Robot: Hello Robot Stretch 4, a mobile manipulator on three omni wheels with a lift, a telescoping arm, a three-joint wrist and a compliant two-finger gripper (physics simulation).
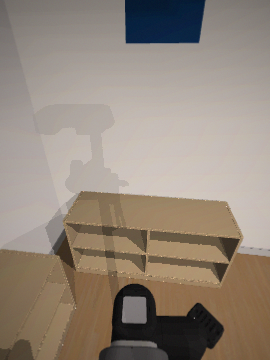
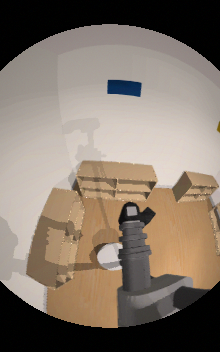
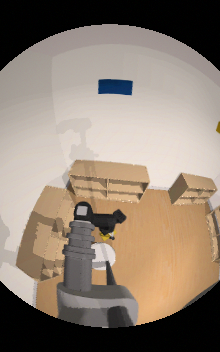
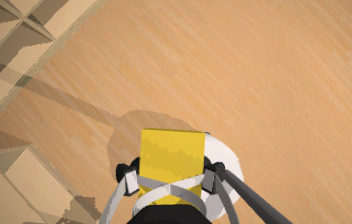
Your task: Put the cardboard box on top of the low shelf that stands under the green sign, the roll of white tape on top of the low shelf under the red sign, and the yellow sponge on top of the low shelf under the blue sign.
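Seen in the pictures: gripper, between the fingertips: (image 3: pixel 107 233) (image 4: pixel 170 168); robot's base, origin of its link: (image 2: pixel 112 255) (image 3: pixel 100 255).
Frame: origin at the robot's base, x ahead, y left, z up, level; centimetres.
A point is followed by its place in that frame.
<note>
My gripper (image 4: pixel 170 168) @(x 21.8, y -8.7, z 83.7 cm) is shut on the yellow sponge (image 4: pixel 172 150) @(x 23.4, y -11.0, z 88.0 cm) (image 3: pixel 106 236) @(x 18.8, y -7.9, z 88.0 cm), with one fingertip at each side of it. It holds the sponge up above the floor. The blue sign (image 1: pixel 165 21) @(x 138.3, y -13.4, z 171.5 cm) (image 2: pixel 124 88) @(x 138.4, y -12.8, z 170.3 cm) (image 3: pixel 115 87) @(x 138.3, y -13.2, z 170.4 cm) is on the wall ahead. The low shelf (image 1: pixel 155 212) @(x 115.1, y -13.4, z 58.3 cm) (image 2: pixel 117 170) @(x 113.6, y -9.3, z 58.3 cm) (image 3: pixel 110 169) @(x 115.6, y -12.1, z 58.3 cm) under it stands against that wall, beyond the gripper, and nothing shows on its top. The cardboard box, the white tape, and the green and red signs do not show.
A second low shelf (image 1: pixel 25 280) @(x 61.9, y 56.6, z 58.3 cm) (image 2: pixel 47 240) @(x 10.6, y 67.6, z 58.2 cm) (image 3: pixel 35 240) @(x 3.8, y 66.6, z 58.2 cm) stands at the left, near the corner. Another small shelf (image 2: pixel 197 179) @(x 92.5, y -172.7, z 58.3 cm) (image 3: pixel 195 182) @(x 91.3, y -175.5, z 58.3 cm) stands at the right. A white round shape (image 4: pixel 227 160) @(x -4.4, y -14.9, z 18.6 cm) (image 3: pixel 103 256) @(x -0.3, y -5.2, z 18.7 cm) shows low down beside the arm.
</note>
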